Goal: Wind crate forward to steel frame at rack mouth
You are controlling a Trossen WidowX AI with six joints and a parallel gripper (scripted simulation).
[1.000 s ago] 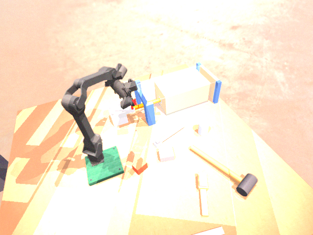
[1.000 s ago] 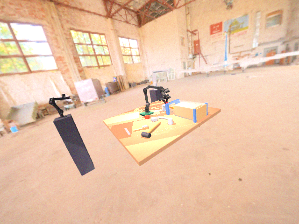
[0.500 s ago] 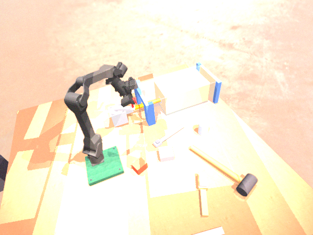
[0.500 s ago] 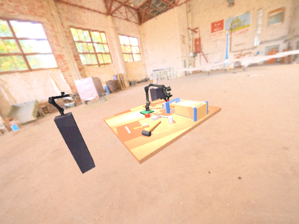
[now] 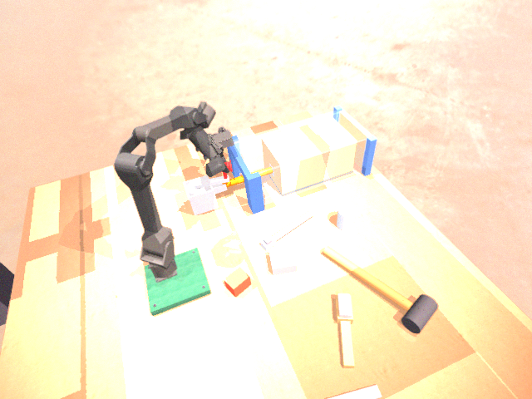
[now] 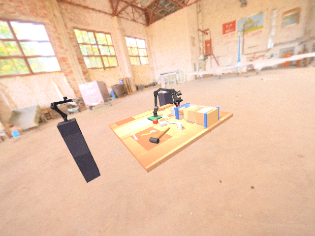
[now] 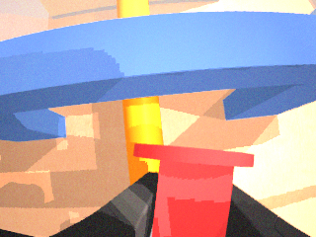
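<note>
The white crank handle lies 50 mm behind my gripper tip, 30 mm below it and 10 mm to the left of it. The rest, counted from my gripper tip: blue steel frame 50 mm ahead, 30 mm below, 20 mm to the left; then hand winch 130 mm behind, 100 mm below, 10 mm to the left; then red grip 10 mm behind.
</note>
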